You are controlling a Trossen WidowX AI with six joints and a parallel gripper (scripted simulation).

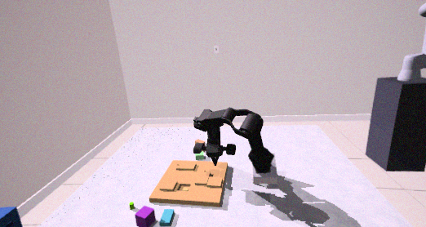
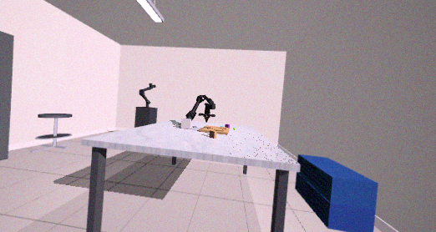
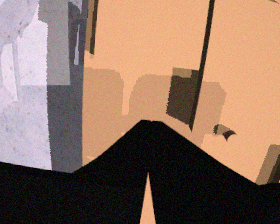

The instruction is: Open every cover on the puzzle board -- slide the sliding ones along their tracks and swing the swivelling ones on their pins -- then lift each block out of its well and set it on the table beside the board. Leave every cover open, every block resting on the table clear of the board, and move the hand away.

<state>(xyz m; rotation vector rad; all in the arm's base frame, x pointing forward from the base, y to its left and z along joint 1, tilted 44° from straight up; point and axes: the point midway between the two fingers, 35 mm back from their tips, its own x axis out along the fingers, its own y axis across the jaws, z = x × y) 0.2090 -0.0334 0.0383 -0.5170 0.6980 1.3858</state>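
Right now the tan wooden puzzle board is 10 cm ahead of my gripper tip, 6 cm below it and 1 cm to the right of it.
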